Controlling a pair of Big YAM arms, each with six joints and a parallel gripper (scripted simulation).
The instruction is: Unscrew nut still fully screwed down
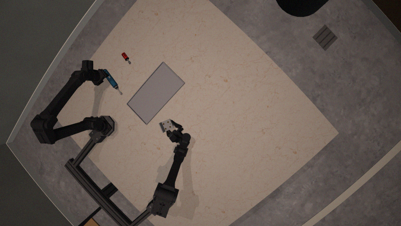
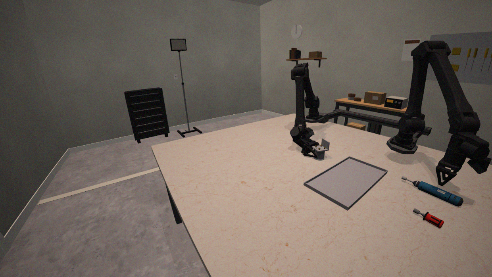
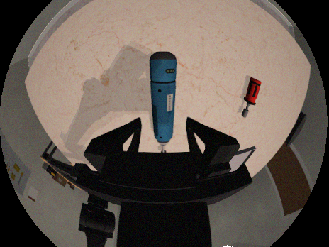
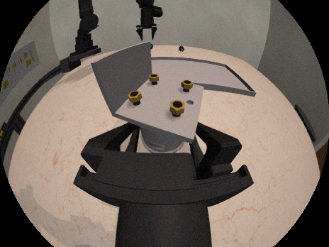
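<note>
My right gripper is now 10 mm below the joint module. From my right hand the other things lie so: flat grey tray 240 mm to the left, 50 mm ahead, 20 mm below; then red-handled screwdriver 580 mm to the left, 50 mm ahead, 10 mm below; then grey bracket 50 mm above.
</note>
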